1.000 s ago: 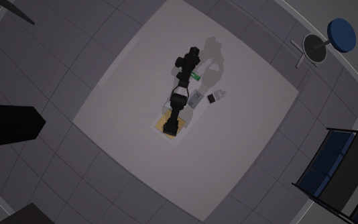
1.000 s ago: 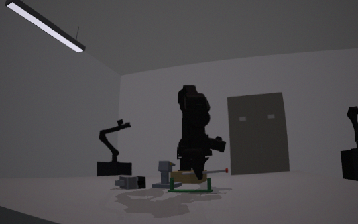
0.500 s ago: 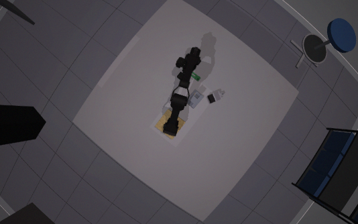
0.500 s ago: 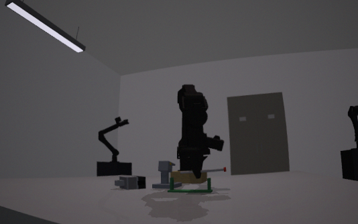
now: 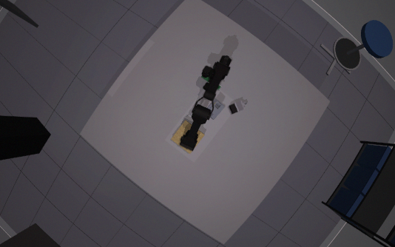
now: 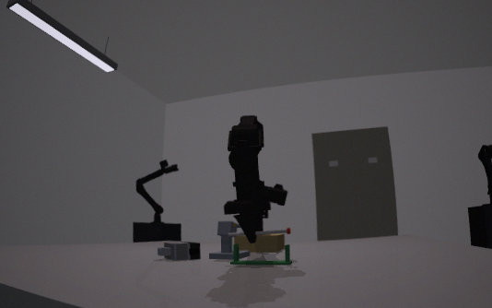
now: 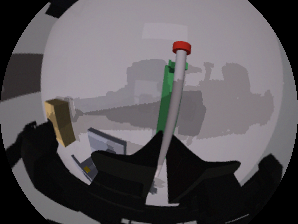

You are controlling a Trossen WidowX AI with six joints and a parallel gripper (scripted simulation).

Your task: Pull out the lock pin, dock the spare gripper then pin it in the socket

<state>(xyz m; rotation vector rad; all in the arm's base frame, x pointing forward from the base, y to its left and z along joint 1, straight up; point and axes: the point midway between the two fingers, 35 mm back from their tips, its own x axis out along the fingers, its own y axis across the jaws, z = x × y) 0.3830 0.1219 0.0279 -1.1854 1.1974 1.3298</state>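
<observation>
Right now my gripper tip is 3 cm above the green rack and 2 cm to the right of it. The rest, counted from my gripper tip: spare gripper 22 cm to the right, 3 cm below, 1 cm behind; grey mount 11 cm to the right, 11 cm behind.
</observation>
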